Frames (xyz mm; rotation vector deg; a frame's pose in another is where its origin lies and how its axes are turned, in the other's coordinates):
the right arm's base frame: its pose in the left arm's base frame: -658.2 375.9 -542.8 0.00 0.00 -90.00
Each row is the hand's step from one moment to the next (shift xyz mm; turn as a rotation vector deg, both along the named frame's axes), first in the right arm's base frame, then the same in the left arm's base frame.
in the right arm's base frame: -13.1 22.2 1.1 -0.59 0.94 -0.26
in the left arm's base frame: 22.2 13.1 1.1 0.94 0.59 -0.26
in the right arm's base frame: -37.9 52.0 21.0 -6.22 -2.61 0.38
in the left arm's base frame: 52.0 37.9 21.0 -2.61 6.22 0.38
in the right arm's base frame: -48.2 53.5 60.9 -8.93 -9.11 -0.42
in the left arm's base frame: 53.5 48.2 60.9 -9.11 8.93 -0.42
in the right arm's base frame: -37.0 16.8 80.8 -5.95 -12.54 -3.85
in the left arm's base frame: 16.8 37.0 80.8 -12.54 5.95 -3.85
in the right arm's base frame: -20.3 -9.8 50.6 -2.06 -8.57 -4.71
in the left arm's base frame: -9.8 20.3 50.6 -8.57 2.06 -4.71
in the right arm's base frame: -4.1 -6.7 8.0 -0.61 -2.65 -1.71
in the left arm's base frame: -6.7 4.1 8.0 -2.65 0.61 -1.71
